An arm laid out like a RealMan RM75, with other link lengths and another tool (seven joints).
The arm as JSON. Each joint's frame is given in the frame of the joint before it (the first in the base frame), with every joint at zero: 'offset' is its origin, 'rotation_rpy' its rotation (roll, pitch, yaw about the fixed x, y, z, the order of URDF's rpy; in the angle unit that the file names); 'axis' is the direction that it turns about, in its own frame. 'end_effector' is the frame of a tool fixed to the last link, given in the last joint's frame.
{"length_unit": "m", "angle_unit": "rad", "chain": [
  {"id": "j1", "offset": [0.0, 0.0, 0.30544], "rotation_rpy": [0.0, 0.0, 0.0], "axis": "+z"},
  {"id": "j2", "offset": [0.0, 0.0, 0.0], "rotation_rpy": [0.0, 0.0, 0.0], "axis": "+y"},
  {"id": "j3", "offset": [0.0, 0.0, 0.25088], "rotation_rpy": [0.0, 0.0, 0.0], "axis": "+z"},
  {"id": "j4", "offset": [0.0, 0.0, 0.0], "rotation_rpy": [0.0, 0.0, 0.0], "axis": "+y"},
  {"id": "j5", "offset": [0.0, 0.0, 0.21], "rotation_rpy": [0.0, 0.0, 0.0], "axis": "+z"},
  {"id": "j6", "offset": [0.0, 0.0, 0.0], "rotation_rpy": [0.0, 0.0, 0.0], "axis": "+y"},
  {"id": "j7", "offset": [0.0, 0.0, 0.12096], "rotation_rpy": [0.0, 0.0, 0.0], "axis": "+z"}
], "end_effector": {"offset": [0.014, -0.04, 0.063], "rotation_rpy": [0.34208, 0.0, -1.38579]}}
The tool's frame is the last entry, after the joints.
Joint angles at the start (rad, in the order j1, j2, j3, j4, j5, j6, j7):
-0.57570, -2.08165, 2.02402, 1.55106, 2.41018, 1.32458, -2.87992
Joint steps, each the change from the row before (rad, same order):
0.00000, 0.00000, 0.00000, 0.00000, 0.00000, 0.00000, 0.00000
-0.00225, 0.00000, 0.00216, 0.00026, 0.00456, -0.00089, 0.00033
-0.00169, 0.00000, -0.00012, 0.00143, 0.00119, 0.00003, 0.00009
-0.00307, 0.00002, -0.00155, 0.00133, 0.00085, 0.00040, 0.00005
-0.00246, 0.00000, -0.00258, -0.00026, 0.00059, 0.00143, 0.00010
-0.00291, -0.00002, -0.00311, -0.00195, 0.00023, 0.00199, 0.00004
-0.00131, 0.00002, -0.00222, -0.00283, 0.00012, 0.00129, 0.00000
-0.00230, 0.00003, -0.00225, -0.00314, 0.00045, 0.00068, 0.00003
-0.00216, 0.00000, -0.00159, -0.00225, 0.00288, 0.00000, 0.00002
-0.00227, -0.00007, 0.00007, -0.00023, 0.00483, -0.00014, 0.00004
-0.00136, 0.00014, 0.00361, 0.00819, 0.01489, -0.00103, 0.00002
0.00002, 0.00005, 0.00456, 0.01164, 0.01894, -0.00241, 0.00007
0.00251, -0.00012, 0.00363, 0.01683, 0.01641, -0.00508, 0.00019
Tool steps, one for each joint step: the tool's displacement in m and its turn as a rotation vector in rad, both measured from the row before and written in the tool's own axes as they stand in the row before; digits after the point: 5 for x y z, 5 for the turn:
0.00000, 0.00000, 0.00000, 0.00000, 0.00000, 0.00000
0.00033, 0.00052, -0.00026, 0.00169, 0.00562, 0.00365
0.00016, 0.00064, -0.00069, -0.00089, 0.00262, 0.00206
0.00048, 0.00092, -0.00111, -0.00160, 0.00314, 0.00195
0.00070, 0.00031, -0.00069, -0.00005, 0.00171, -0.00005
0.00087, 0.00005, -0.00040, 0.00119, 0.00081, -0.00100
0.00072, -0.00044, 0.00019, 0.00194, -0.00040, -0.00217
0.00089, -0.00016, 0.00002, 0.00157, 0.00061, -0.00165
0.00109, -0.00008, -0.00014, 0.00166, 0.00322, -0.00099
0.00084, 0.00027, -0.00042, 0.00165, 0.00559, 0.00146
0.00103, 0.00101, -0.00194, 0.00088, 0.01741, 0.00730
0.00124, 0.00125, -0.00258, -0.00076, 0.02201, 0.00834
0.00078, 0.00215, -0.00378, -0.00848, 0.02148, 0.00805

